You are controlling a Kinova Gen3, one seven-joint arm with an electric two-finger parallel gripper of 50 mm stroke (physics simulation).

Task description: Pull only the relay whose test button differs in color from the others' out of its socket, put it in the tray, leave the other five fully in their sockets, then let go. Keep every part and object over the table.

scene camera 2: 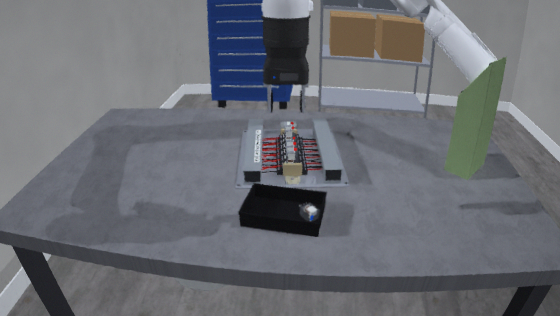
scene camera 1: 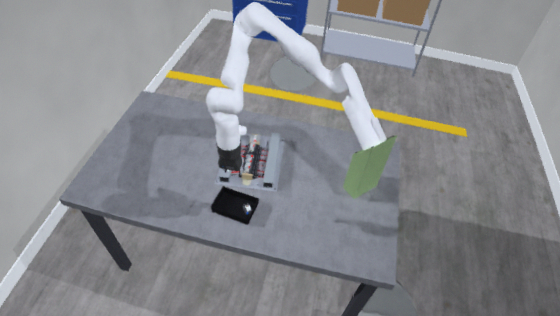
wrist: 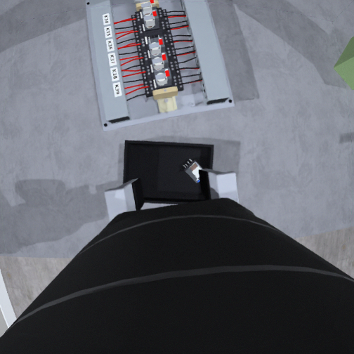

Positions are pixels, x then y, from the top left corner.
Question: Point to a grey panel plate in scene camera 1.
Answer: At 235, 180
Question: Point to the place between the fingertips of the gripper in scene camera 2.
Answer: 286, 110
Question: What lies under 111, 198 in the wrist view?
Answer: The gripper.
